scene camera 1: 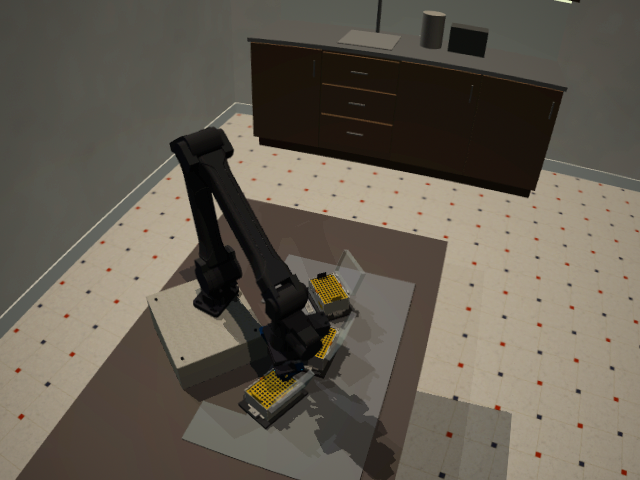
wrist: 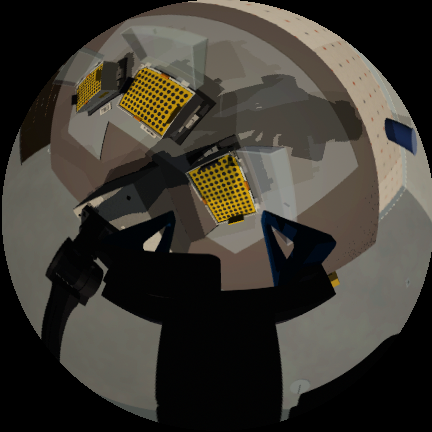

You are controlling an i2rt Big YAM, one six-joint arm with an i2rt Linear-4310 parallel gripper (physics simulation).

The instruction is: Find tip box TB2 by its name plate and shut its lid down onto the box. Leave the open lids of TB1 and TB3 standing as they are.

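Where they show: gripper, between the fingertips: (scene camera 1: 279, 364) (wrist: 217, 215); arm's base, origin of its link: (scene camera 1: 216, 297) (wrist: 100, 226).
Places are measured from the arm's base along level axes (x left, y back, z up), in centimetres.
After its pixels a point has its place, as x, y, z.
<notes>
The middle tip box (scene camera 1: 325, 345) {3.4, -33.1, -6.0} (wrist: 156, 100) {2.7, -30.4, -6.0}, which looks like TB2, has a yellow tip rack and a clear lid (scene camera 1: 346, 333) {2.9, -39.0, 2.5} (wrist: 175, 47) {2.9, -37.9, -0.8} standing open; its name plate (wrist: 148, 131) {3.4, -23.0, -11.5} is barely legible. The arm partly hides it in the scene view. The far box (scene camera 1: 329, 291) {23.4, -25.0, -6.0} (wrist: 89, 89) {22.6, -24.4, -6.0} has its clear lid (scene camera 1: 353, 269) {30.0, -29.8, -0.2} (wrist: 80, 61) open. The near box (scene camera 1: 269, 391) {-17.2, -27.1, -6.0} (wrist: 223, 189) {-15.2, -27.5, -6.0} also has its lid (wrist: 281, 175) {-14.5, -35.8, 2.7} open. My gripper (scene camera 1: 290, 369) {-14.2, -28.6, 2.8} (wrist: 217, 215) {-14.2, -28.6, 2.8} is open and empty, above the near box's end; its fingertips are partly hidden in the scene view.
The boxes stand on a grey mat (scene camera 1: 232, 434) {-30.0, -23.3, -11.7} over a brown surface (scene camera 1: 408, 253) {60.1, -39.7, -12.0}. The arm base stands on a pale block (scene camera 1: 191, 341) {-15.8, -2.4, -1.6} left of the boxes. A blue cylinder (wrist: 401, 136) shows at the right of the wrist view. Dark cabinets (scene camera 1: 356, 103) stand behind.
</notes>
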